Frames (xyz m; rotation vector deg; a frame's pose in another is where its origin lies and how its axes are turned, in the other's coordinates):
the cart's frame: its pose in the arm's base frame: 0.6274 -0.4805 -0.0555 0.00 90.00 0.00
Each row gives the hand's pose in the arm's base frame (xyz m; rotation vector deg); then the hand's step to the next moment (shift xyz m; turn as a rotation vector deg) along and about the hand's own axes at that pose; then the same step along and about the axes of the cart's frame.
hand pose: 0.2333 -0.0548 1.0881 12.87 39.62 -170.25
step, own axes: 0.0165 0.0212 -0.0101 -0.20 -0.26 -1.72
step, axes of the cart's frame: 0.0208 -0.0153 -0.0126 1.38 1.01 0.38
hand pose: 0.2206 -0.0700 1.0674 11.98 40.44 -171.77
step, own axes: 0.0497 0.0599 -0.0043 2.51 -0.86 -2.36
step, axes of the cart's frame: 0.0373 -0.0527 -0.0436 2.07 1.77 -2.27
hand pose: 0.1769 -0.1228 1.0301 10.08 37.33 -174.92
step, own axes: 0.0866 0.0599 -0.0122 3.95 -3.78 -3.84
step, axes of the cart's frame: 0.0452 -0.0490 -0.0825 2.39 5.05 -3.66
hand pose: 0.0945 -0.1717 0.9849 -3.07 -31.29 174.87
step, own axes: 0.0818 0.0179 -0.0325 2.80 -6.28 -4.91
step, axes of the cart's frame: 0.0389 -0.0018 -0.0810 2.50 7.71 -2.38
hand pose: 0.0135 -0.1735 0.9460 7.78 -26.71 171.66
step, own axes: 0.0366 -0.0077 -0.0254 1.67 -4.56 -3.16
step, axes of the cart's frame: 0.0180 0.0184 -0.0372 1.47 5.44 -1.34
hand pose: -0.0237 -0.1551 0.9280 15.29 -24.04 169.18
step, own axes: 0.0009 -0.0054 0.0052 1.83 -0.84 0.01
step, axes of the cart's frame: -0.0065 0.0037 0.0008 -0.59 1.01 -1.64
